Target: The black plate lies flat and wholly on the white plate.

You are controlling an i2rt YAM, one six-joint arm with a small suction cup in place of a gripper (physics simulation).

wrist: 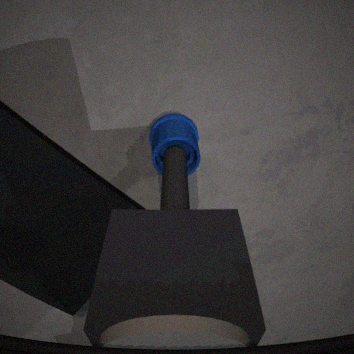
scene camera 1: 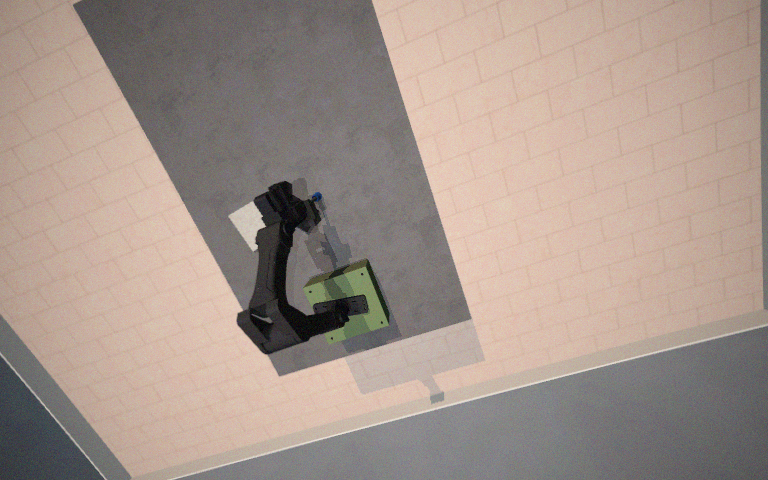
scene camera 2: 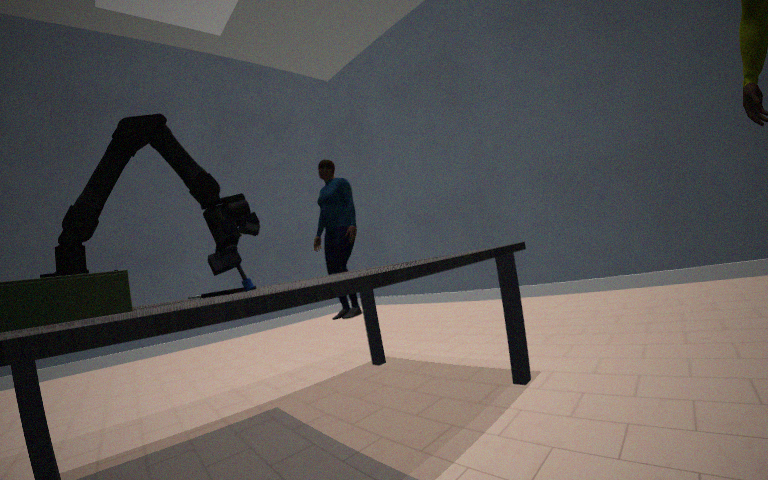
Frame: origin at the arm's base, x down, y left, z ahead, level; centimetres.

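Seen in the pictures: hand, tool point: (wrist: pixel 174 134) (scene camera 1: pixel 318 195) (scene camera 2: pixel 250 289); arm's base, link origin: (scene camera 1: pixel 341 307) (scene camera 2: pixel 72 279).
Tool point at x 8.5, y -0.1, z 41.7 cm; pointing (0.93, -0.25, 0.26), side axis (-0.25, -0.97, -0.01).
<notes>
Offsets run from my tool point to a thing's middle.
The white plate {dx +0.1, dy +27.7, dz -6.2 cm} (scene camera 1: pixel 245 225) lies on the grey table, partly covered from view by the arm. The black plate {dx -0.1, dy +9.7, dz -4.1 cm} (scene camera 2: pixel 223 292) (wrist: pixel 50 215) shows as a thin dark slab low at the table top in scene camera 2 and as a large dark shape at the left in the wrist view. In scene camera 1 I cannot make it out from the dark arm. How the two plates lie to each other cannot be told. My blue suction cup (scene camera 1: pixel 317 196) (scene camera 2: pixel 248 284) (wrist: pixel 174 132) is low at the table surface, beside the black plate's edge, and holds nothing.
The arm's green base block (scene camera 1: pixel 370 300) (scene camera 2: pixel 67 298) stands at one end of the table (scene camera 1: pixel 317 101) (scene camera 2: pixel 441 264). A person in a blue top (scene camera 2: pixel 337 203) stands beyond the table. The arm of a person in yellow (scene camera 2: pixel 753 45) shows at the upper right.
</notes>
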